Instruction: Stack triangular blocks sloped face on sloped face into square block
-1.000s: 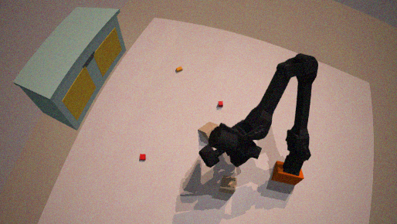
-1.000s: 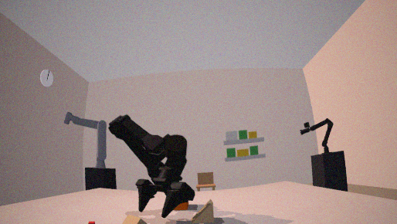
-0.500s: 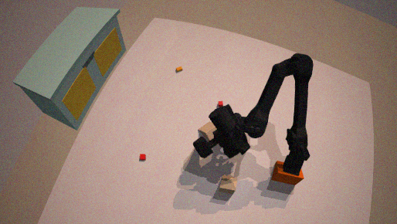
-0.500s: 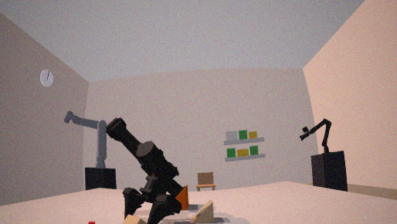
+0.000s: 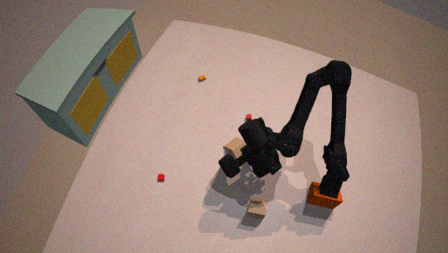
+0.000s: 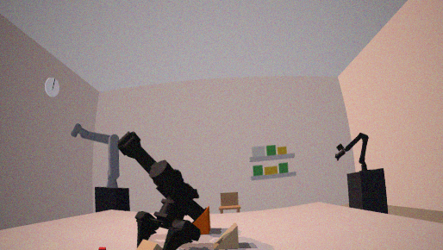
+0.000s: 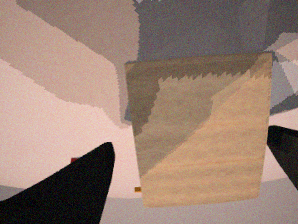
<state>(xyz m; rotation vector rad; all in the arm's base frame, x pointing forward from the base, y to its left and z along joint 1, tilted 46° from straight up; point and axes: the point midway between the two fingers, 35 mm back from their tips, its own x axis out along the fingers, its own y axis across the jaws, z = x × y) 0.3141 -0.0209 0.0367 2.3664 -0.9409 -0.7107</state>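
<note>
Now: gripper tip 1 cm short of the red cube and 13 cm to the left of it. The rest, counted from my gripper tip: small orange piece 24 cm ahead, 22 cm to the right, 1 cm below.
</note>
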